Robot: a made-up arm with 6 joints. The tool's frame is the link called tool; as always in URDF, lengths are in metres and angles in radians.
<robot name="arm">
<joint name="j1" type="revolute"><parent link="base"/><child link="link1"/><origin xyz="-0.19 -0.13 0.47"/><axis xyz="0.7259 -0.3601 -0.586"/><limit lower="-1.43" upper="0.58" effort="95" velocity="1.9"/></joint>
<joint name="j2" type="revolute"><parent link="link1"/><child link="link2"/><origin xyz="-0.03 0.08 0"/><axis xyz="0 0 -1"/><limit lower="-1.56" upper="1.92" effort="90" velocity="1.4"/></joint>
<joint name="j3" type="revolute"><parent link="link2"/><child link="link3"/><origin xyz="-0.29 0.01 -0.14"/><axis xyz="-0.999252 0.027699 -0.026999"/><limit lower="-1.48" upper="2.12" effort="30" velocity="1.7"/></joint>
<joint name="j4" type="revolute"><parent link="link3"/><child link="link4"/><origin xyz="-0.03 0.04 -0.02"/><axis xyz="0 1 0"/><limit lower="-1.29" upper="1.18" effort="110" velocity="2.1"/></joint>
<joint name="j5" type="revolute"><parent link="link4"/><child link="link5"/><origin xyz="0.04 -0.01 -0.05"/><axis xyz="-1 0 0"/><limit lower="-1.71" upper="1.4" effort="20" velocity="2.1"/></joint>
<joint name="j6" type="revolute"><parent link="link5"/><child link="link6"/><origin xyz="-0.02 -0.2 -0.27"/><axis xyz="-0.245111 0.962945 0.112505"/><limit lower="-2.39" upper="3.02" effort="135" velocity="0.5"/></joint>
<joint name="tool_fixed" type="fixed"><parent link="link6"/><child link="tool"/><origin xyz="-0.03 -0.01 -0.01" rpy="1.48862 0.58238 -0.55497"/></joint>
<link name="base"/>
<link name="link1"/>
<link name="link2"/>
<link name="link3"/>
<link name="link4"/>
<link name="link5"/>
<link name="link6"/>
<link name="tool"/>
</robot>
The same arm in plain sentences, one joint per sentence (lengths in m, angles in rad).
The arm has six revolute joints in a row. What follows holds with every joint at zero, and every direction is one of the base frame's. The first joint sits 0.1900 m along -x and 0.1300 m along -y and 0.4700 m along +z from the base frame's origin and turns about the direction (0.7259, -0.3601, -0.586), from -1.4300 to 0.5800 rad. The second joint sits 0.0300 m along -x and 0.0800 m along +y from the first joint and turns about -z, from -1.5600 to 1.9200 rad. The third joint sits 0.2900 m along -x and 0.0100 m along +y and 0.1400 m along -z from the second joint and turns about the direction (-0.999252, 0.027699, -0.026999), from -1.4800 to 2.1200 rad. The fourth joint sits 0.0300 m along -x and 0.0400 m along +y and 0.0200 m along -z from the third joint and turns about +y, from -1.2900 to 1.1800 rad. The fifth joint sits 0.0400 m along +x and 0.0100 m along -y and 0.0500 m along -z from the fourth joint and turns about -x, from -1.7100 to 1.4000 rad. The sixth joint sits 0.0200 m along -x and 0.2000 m along -y and 0.2700 m along -z from the fifth joint and turns about the direction (-0.245111, 0.962945, 0.112505), from -2.3900 to 3.0200 rad. The tool frame, which is the frame that the pose is given for, sits 0.0300 m along -x and 0.0100 m along -y and 0.0100 m along -z from the sixth joint; its axes are the base frame's turned by roll 1.4886, pitch 0.5824 and yaw -0.5550 rad (as in URDF: about the fixed x, then y, then z).
